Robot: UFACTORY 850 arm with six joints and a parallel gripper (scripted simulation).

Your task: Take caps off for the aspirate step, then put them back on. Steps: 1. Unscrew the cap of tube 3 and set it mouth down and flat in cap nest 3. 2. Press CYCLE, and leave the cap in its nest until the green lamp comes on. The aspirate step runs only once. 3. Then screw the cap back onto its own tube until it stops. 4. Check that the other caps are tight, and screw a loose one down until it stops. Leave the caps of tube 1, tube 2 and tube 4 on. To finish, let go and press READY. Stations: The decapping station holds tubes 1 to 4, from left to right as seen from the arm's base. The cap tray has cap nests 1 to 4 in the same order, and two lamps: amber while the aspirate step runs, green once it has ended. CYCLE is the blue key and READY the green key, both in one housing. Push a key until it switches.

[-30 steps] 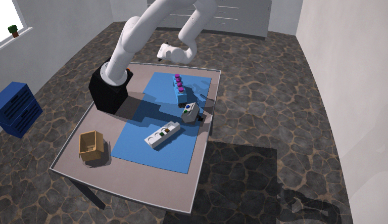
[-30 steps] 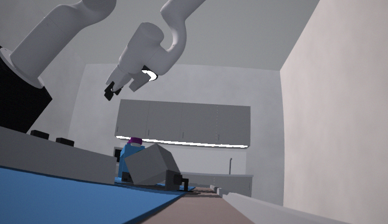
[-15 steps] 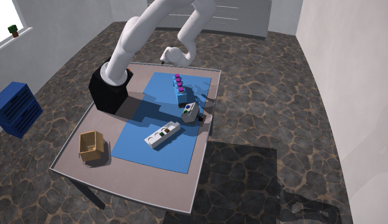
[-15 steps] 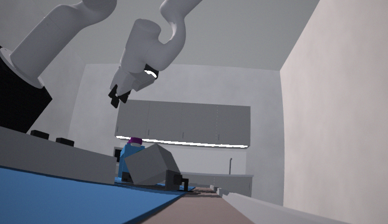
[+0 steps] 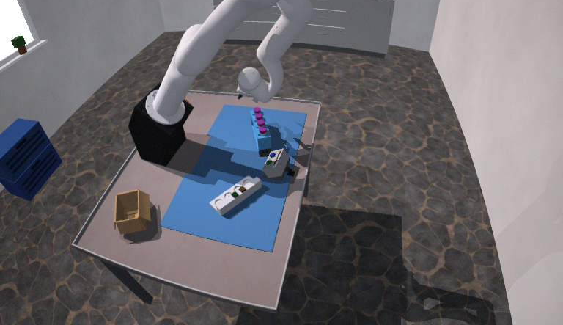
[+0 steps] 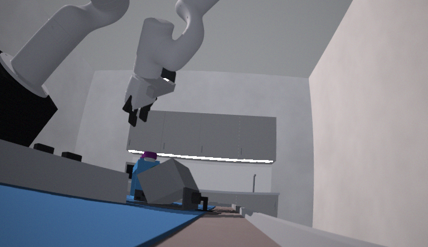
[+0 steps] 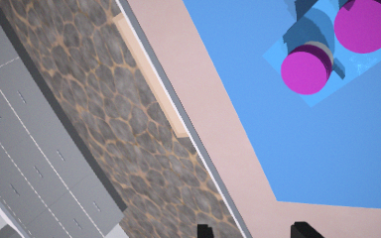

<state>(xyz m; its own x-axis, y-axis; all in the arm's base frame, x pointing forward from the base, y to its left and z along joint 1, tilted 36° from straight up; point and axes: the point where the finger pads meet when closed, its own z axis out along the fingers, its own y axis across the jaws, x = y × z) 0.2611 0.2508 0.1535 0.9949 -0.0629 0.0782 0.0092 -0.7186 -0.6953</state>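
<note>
My gripper is now 14 cm above the magenta cap, 8 cm to the left of it and 8 cm short of it. The rest, counted from my hand: grey key housing 24 cm to the right, 20 cm below, 19 cm ahead; blue key 22 cm to the right, 19 cm below, 18 cm ahead; green key 26 cm to the right, 19 cm below, 17 cm ahead.
</note>
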